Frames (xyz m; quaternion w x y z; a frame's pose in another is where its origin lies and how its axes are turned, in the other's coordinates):
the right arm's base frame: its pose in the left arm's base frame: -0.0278 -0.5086 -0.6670 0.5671 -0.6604 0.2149 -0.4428
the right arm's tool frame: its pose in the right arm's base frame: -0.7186 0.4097 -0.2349 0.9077 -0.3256 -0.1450 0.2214
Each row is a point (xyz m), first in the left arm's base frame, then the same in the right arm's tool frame.
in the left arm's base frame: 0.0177 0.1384 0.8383
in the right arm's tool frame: -0.2611 -2.0495 -0.8375
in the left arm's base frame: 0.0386 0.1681 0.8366
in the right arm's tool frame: -0.2692 -2.0688 -0.8077
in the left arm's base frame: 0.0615 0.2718 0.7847
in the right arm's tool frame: -0.3224 -2.0730 -0.7022
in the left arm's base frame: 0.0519 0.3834 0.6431
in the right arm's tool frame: -0.3874 -1.9920 -0.5545
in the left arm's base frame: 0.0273 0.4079 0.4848
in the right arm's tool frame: -0.3948 -1.8631 -0.4566
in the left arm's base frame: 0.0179 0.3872 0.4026
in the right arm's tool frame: -0.3717 -1.7878 -0.4239
